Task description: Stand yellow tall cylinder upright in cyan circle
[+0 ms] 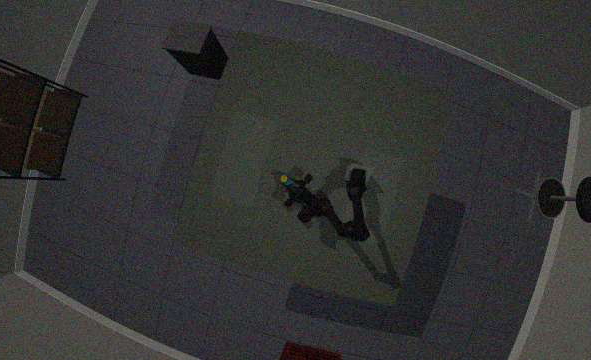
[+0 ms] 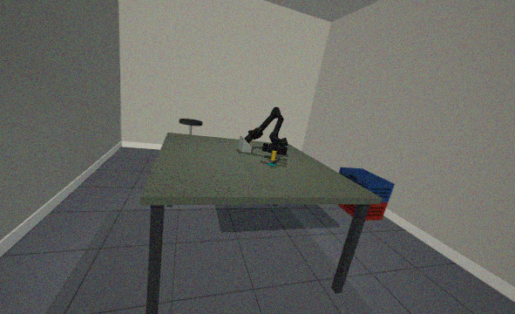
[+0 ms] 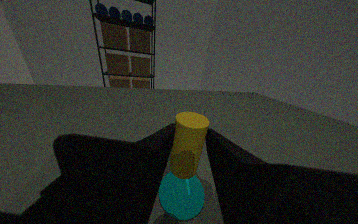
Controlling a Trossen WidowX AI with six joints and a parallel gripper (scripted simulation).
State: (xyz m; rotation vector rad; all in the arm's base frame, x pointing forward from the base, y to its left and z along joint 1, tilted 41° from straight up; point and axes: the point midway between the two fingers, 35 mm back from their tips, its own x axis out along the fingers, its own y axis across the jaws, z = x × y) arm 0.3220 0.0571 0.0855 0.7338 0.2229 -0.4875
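The cyan circle lies 9 cm below my gripper tip. Also, from my gripper tip: yellow tall cylinder: 2 cm below.
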